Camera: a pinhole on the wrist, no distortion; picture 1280 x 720 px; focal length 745.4 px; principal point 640.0 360.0 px. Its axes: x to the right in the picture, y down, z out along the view. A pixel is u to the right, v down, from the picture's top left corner.
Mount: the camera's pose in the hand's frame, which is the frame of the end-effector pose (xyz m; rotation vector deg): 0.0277 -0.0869 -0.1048 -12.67 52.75 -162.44
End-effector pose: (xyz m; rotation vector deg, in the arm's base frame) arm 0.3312 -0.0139 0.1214 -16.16 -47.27 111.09
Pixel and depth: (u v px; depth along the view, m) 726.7 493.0 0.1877
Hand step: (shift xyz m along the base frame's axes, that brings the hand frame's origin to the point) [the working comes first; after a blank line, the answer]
In the camera's frame: 0.0218 0.0335 0.1877

0.1200 0.0931 0.1738
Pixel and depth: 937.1 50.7 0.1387
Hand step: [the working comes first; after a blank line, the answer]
In the camera's frame: 0.0553 -0.0576 0.1387

0.0705 0.0140 0.1180
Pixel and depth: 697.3 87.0 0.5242
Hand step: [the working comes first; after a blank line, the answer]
In the camera's frame: 0.0403 -0.1920 0.5242

-0.0891 -0.0565 0.4874
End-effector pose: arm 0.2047 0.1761 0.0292 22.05 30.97 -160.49
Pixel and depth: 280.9 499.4 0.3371
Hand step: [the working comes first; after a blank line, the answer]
In the camera's frame: -0.1624 0.0630 0.3371

-0.3513 0.1712 0.1199
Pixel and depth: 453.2 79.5 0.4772
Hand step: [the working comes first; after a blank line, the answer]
In the camera's frame: -0.1196 -0.1796 0.4772

-0.3360 -0.0181 0.3303
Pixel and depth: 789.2 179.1 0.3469
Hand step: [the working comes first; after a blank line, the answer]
In the camera's frame: 0.0694 -0.0842 0.3469

-0.1321 0.1129 0.2750
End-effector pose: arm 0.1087 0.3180 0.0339 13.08 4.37 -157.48
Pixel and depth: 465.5 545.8 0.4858
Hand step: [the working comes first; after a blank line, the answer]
In the camera's frame: -0.1137 0.1211 0.4858

-0.4159 0.3009 0.1678
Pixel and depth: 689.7 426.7 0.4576
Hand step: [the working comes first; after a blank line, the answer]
In the camera's frame: 0.0305 0.0409 0.4576

-0.2607 0.3054 0.2304
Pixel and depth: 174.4 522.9 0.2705
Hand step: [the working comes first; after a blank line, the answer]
In the camera's frame: -0.1690 0.0591 0.2705

-0.3333 0.1407 0.0237
